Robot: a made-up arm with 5 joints.
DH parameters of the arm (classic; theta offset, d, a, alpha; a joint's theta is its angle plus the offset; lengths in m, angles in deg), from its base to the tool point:
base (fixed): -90 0.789 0.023 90
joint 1: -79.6 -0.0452 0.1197 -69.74
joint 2: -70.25 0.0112 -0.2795 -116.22
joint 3: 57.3 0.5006 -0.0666 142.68
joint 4: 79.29 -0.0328 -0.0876 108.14
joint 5: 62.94 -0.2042 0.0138 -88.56
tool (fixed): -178.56 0.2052 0 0
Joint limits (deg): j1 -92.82..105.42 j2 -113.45..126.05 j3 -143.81..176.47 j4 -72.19..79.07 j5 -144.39..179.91
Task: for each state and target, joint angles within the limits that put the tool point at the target. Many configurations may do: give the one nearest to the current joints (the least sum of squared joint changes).
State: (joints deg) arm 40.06 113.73 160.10 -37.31 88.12
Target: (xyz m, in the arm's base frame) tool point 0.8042 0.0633 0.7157
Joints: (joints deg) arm 25.93 74.17 109.35 -72.19 116.99
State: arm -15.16 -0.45 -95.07 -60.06 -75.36
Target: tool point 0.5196 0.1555 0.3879
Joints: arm -18.94 -33.90 -124.67 -17.69 -53.34
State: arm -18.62 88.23 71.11 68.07 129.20
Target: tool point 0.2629 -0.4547 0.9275
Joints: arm -62.22 114.40 97.08 75.87 155.30
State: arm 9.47 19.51 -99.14 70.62 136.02
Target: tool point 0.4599 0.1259 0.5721
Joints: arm 6.16 61.48 -115.64 79.07 96.94
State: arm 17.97 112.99 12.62 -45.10 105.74
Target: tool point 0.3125 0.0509 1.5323
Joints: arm -5.92 108.36 -19.52 -49.96 99.53
